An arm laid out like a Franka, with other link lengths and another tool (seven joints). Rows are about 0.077 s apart.
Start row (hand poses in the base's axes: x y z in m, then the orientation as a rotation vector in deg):
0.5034, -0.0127, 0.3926, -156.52, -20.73, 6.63
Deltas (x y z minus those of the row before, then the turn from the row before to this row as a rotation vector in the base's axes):
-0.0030, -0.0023, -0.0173, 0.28, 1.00, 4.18
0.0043, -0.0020, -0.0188, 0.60, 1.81, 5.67
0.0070, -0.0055, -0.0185, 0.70, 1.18, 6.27
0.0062, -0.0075, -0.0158, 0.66, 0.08, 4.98
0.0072, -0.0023, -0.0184, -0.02, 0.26, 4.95
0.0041, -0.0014, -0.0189, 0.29, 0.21, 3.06
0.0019, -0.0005, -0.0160, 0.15, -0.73, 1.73
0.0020, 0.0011, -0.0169, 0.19, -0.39, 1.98
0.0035, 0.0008, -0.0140, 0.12, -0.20, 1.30
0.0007, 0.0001, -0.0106, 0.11, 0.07, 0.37
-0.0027, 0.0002, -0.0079, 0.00, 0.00, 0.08
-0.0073, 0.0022, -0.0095, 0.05, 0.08, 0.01
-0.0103, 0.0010, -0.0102, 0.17, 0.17, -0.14
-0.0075, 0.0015, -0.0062, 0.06, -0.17, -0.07
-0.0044, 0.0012, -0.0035, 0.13, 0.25, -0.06
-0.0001, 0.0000, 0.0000, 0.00, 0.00, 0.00
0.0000, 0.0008, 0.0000, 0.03, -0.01, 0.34
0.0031, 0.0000, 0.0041, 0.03, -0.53, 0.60
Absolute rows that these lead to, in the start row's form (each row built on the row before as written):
0.5004, -0.0150, 0.3753, -155.36, -26.15, 9.05
0.5047, -0.0170, 0.3565, -153.17, -33.27, 12.85
0.5117, -0.0225, 0.3380, -150.52, -41.27, 15.90
0.5179, -0.0300, 0.3222, -148.30, -47.81, 17.14
0.5251, -0.0323, 0.3038, -146.40, -54.22, 18.90
0.5292, -0.0337, 0.2849, -144.81, -58.11, 19.87
0.5311, -0.0342, 0.2689, -144.23, -60.61, 19.38
0.5331, -0.0331, 0.2520, -143.32, -63.30, 19.34
0.5366, -0.0323, 0.2380, -142.68, -65.04, 19.38
0.5373, -0.0322, 0.2274, -142.37, -65.48, 19.50
0.5346, -0.0320, 0.2195, -142.33, -65.58, 19.52
0.5273, -0.0298, 0.2100, -142.25, -65.56, 19.59
0.5170, -0.0288, 0.1998, -142.10, -65.30, 19.64
0.5095, -0.0273, 0.1936, -142.16, -65.27, 19.38
0.5051, -0.0261, 0.1901, -141.97, -65.08, 19.58
0.5050, -0.0261, 0.1901, -141.97, -65.08, 19.58
0.5050, -0.0253, 0.1901, -141.78, -65.51, 19.65
0.5081, -0.0253, 0.1942, -141.69, -66.48, 19.16

